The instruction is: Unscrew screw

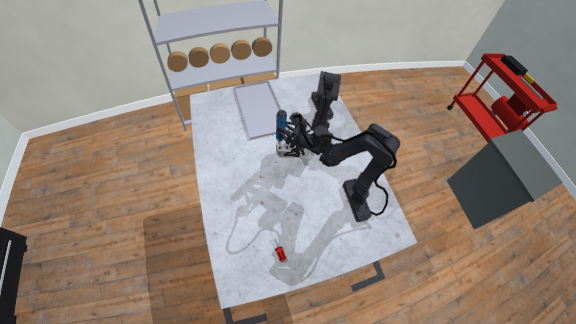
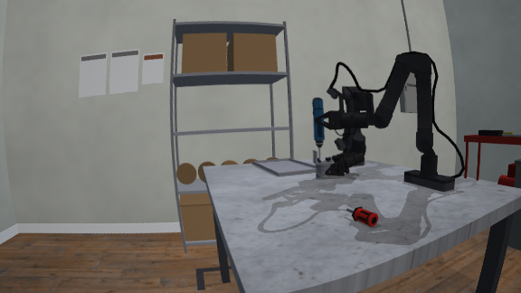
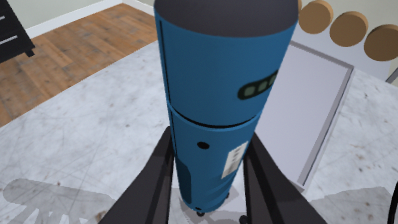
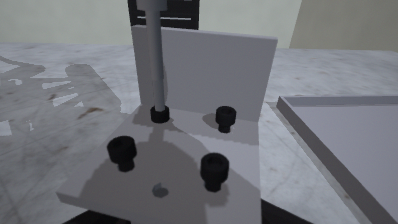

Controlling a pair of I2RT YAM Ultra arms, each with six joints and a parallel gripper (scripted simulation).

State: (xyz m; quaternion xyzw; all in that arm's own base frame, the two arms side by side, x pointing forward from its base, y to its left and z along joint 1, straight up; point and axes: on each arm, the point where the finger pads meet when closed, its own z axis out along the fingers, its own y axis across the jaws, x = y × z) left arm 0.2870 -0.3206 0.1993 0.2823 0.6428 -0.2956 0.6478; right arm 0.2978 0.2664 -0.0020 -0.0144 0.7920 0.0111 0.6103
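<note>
The joint module lies right at my right hand. From my right hand the other things lie so: screw (4 cm above, 2 cm ahead, 1 cm to the left); then grey bracket (5 cm above); then bit (7 cm above, 2 cm ahead, 1 cm to the left).
</note>
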